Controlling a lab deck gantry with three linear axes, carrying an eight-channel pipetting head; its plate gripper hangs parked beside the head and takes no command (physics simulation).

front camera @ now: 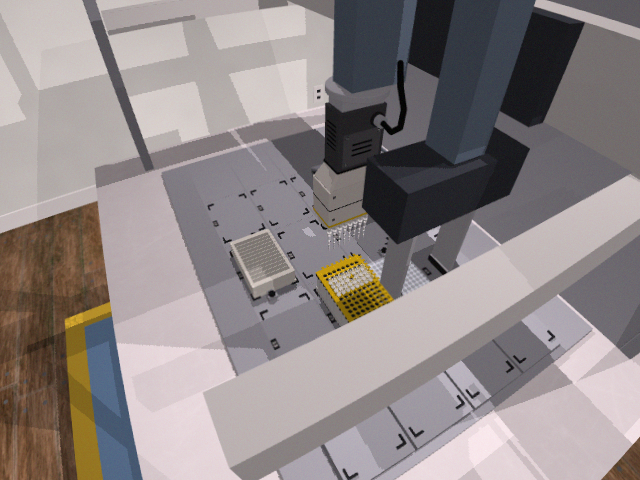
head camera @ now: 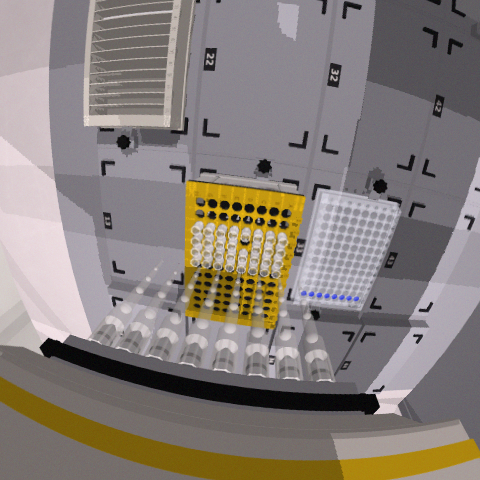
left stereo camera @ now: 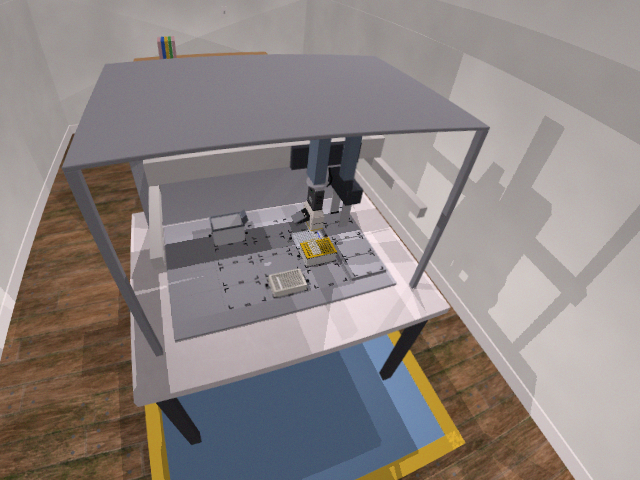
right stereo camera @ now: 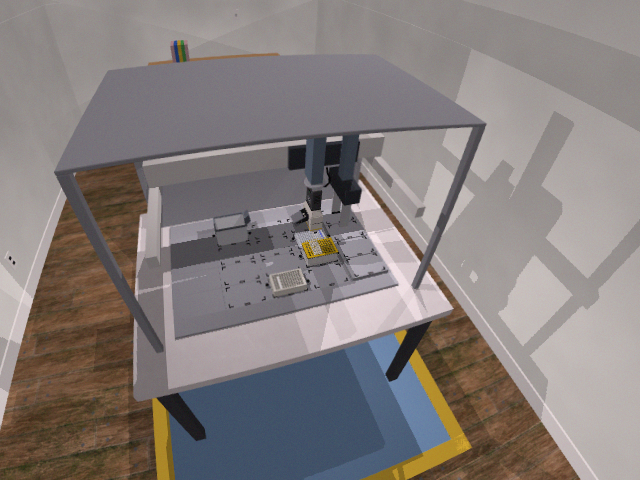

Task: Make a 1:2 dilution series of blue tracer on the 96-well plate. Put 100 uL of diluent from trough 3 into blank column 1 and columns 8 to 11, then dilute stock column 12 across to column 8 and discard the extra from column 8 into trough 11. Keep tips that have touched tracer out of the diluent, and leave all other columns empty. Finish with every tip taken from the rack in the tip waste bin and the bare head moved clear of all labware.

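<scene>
The pipetting head [front camera: 341, 193] [left stereo camera: 314, 214] [right stereo camera: 313, 212] carries a row of translucent tips [front camera: 347, 232] [head camera: 230, 327], held above the deck. No blue shows in them. The yellow tip rack [front camera: 325, 272] [head camera: 240, 191] [left stereo camera: 317, 248] [right stereo camera: 319, 247] has several tip rows in its middle, one tip absent among them, and empty holes at both ends. The clear plate [head camera: 350, 245] [left stereo camera: 305, 237] [right stereo camera: 308, 238] shows blue in one end column [head camera: 330, 296]. The cream trough block [front camera: 262, 260] [head camera: 176, 75] [left stereo camera: 288, 283] [right stereo camera: 288, 282] stands apart. The parked plate gripper [front camera: 419, 279] is open and empty.
A grey open-topped box [left stereo camera: 229, 233] [right stereo camera: 231, 233] stands at the deck's back left. A small dark tilted block [left stereo camera: 300, 215] [right stereo camera: 300, 215] is beside the head. A pale beam [front camera: 423, 330] crosses the front view. Grey posts [left stereo camera: 449, 209] [right stereo camera: 452, 206] hold the roof.
</scene>
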